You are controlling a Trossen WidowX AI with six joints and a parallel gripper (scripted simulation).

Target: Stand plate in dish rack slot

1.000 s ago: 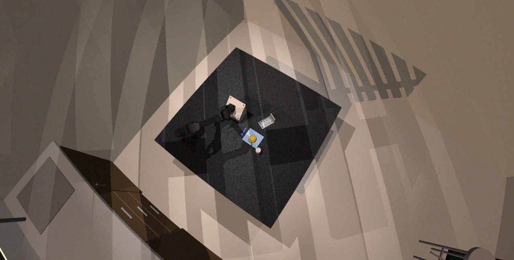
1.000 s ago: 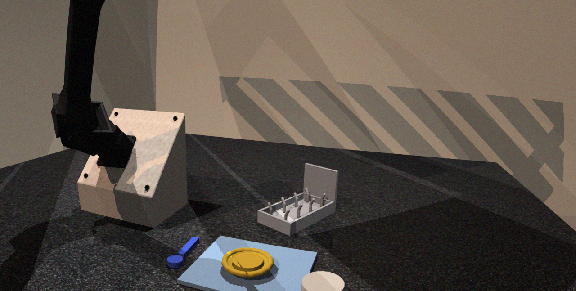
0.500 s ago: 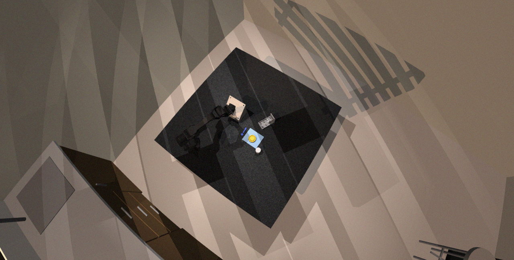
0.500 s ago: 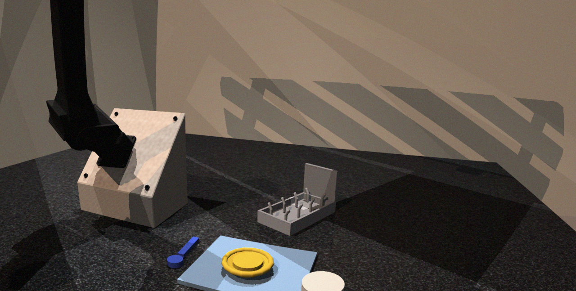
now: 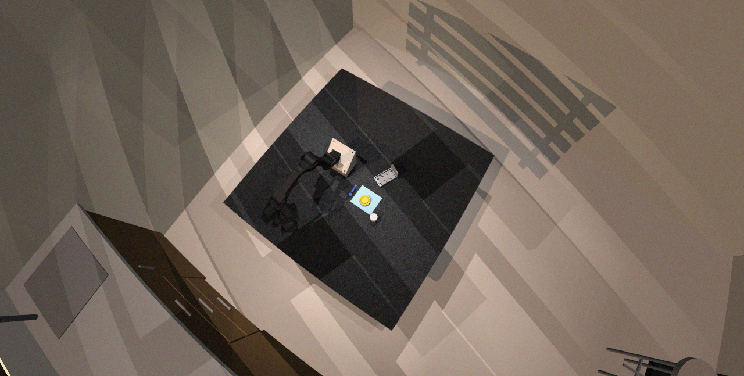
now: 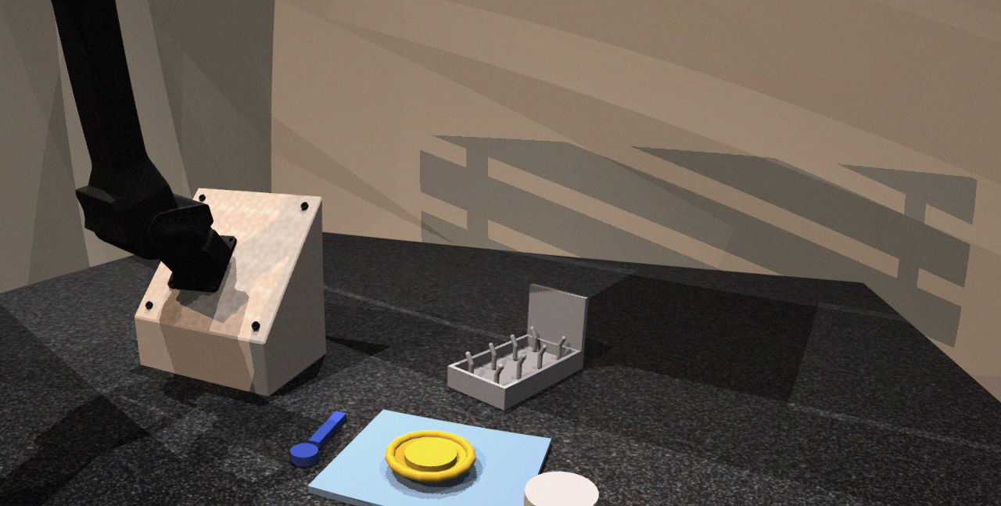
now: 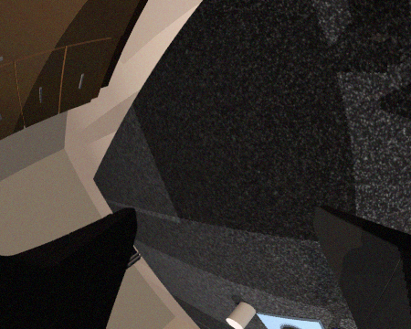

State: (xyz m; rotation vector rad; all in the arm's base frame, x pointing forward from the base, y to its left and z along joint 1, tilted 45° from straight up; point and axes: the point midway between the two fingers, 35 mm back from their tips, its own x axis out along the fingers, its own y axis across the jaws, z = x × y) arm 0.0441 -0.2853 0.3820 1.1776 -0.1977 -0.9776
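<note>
My gripper tip is now 23 cm short of the yellow plate, 35 cm to the right of it and 13 cm above it. Also, from my gripper tip: blue spoon 13 cm ahead, 36 cm to the left, 14 cm below; then light blue mat 23 cm ahead, 36 cm to the left, 14 cm below; then cream cup 33 cm ahead, 28 cm to the left, 12 cm below.
</note>
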